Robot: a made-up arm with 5 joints. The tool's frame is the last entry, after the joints.
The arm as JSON. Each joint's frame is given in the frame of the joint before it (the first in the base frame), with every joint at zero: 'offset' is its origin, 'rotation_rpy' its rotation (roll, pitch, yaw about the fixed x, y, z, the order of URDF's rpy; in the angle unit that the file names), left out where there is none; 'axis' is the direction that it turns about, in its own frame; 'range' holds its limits. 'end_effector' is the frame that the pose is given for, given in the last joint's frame.
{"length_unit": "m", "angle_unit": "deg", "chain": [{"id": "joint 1", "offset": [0.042, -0.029, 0.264], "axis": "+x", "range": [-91.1, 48.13]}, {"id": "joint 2", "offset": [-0.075, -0.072, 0.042], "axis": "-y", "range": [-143.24, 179.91]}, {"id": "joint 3", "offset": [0.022, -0.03, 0.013], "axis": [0.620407, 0.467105, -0.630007], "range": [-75.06, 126.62]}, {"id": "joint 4", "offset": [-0.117, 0.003, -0.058], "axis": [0.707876, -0.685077, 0.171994], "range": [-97.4, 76.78]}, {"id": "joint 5", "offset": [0.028, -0.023, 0.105], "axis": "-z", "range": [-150.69, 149.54]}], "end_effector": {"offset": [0.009, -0.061, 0.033], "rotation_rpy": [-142.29, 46.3, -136.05]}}
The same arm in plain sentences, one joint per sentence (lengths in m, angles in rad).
The arm has five revolute joints in a row. What follows holds with every joint at zero, and every direction is one of the base frame's. The first joint is mounted 0.042 m along +x and 0.029 m along -y and 0.264 m along +z from the base frame's origin and rotates about +x, from -1.59 to 0.84 rad. The second joint is mounted 0.075 m along -x and 0.072 m along -y and 0.042 m along +z from the first joint and rotates about -y, from -2.5 to 3.14 rad. The third joint is mounted 0.022 m along +x and 0.03 m along -y and 0.013 m along +z from the second joint and rotates about the direction (0.620407, 0.467105, -0.630007), from -1.31 to 2.2099 rad. The fourth joint is mounted 0.117 m along -x and 0.003 m along +y and 0.058 m along -z from the third joint and rotates about the direction (0.707876, -0.685077, 0.171994), from -1.7 to 1.3401 rad. The fifth joint is mounted 0.028 m along +x and 0.023 m along -y and 0.105 m along +z from the fourth joint and rotates about -z, from -2.63 to 2.61 rad. The tool frame, which is the frame that the pose is given for, is mounted 0.009 m along +x and 0.061 m along -y and 0.033 m along +z from the fifth joint; its axes are the base frame's turned by roll -2.4834, pitch 0.8081 and yaw -2.3745 rad (as in URDF: about the fixed x, then y, then z).
